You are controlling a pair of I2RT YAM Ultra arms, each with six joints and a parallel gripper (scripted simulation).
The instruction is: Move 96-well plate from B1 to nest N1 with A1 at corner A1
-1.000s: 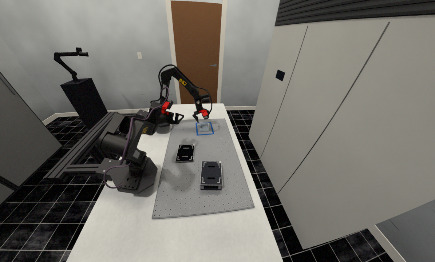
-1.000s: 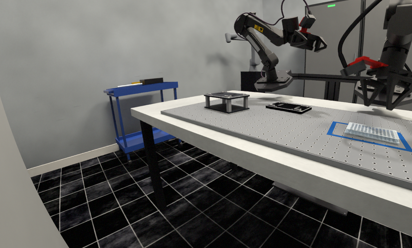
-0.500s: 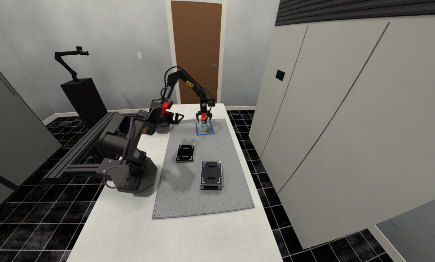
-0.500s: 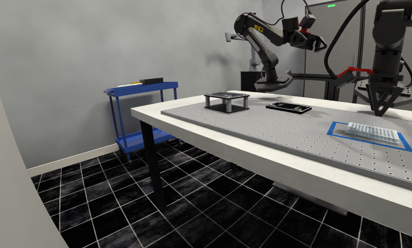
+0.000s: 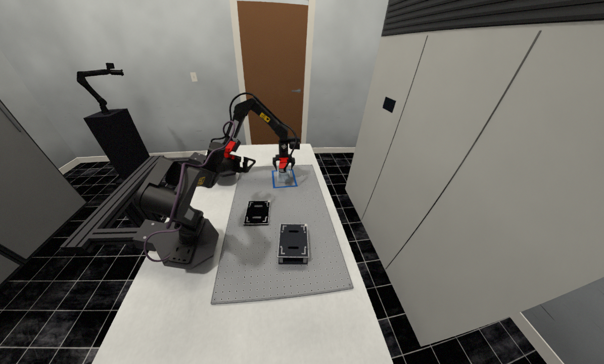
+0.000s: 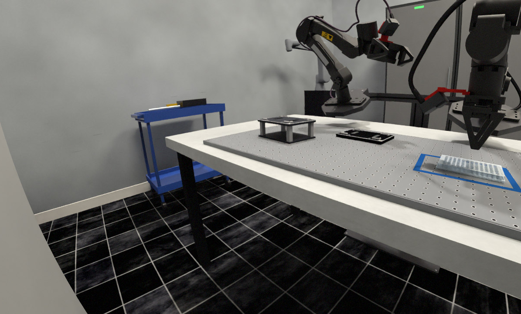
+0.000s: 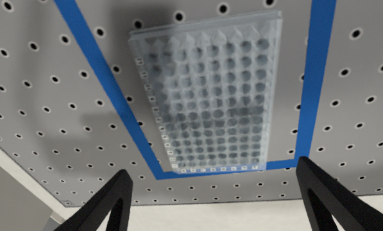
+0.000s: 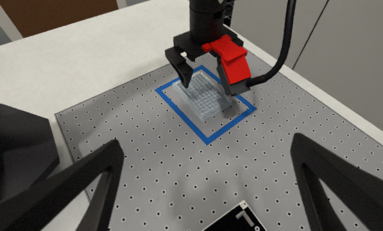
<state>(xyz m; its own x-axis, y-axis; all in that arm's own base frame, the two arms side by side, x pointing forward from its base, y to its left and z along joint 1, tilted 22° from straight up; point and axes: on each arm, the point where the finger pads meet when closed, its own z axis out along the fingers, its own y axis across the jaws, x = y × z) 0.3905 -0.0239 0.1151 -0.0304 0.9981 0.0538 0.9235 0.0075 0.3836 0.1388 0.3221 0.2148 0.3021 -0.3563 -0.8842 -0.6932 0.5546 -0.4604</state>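
Right now my left hand is 6 cm above the clear 96-well plate. From my left hand the other things lie so: black nest plate 15 cm behind, 31 cm to the right, 6 cm below.
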